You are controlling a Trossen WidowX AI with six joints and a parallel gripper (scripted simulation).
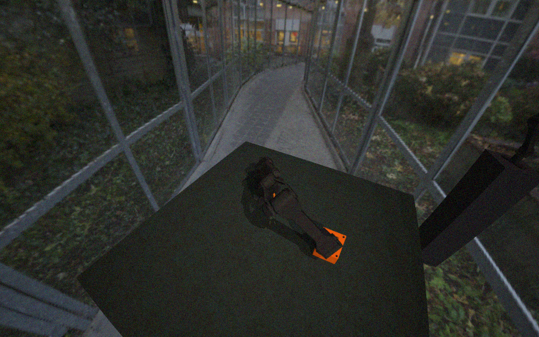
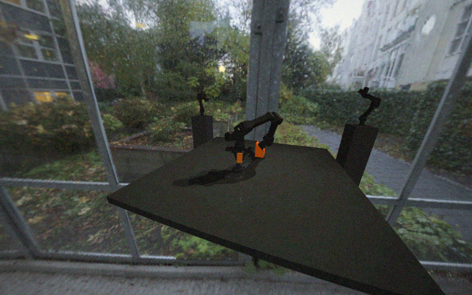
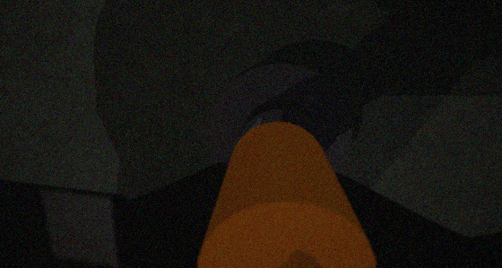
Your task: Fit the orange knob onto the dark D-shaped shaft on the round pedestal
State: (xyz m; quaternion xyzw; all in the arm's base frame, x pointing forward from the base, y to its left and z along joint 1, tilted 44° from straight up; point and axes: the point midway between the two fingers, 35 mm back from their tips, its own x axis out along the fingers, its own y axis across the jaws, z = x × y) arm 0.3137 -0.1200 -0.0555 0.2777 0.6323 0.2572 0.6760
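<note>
My gripper tip is 20 mm below the orange knob. From my gripper tip the other things lie so: dark shaft 40 mm below.
</note>
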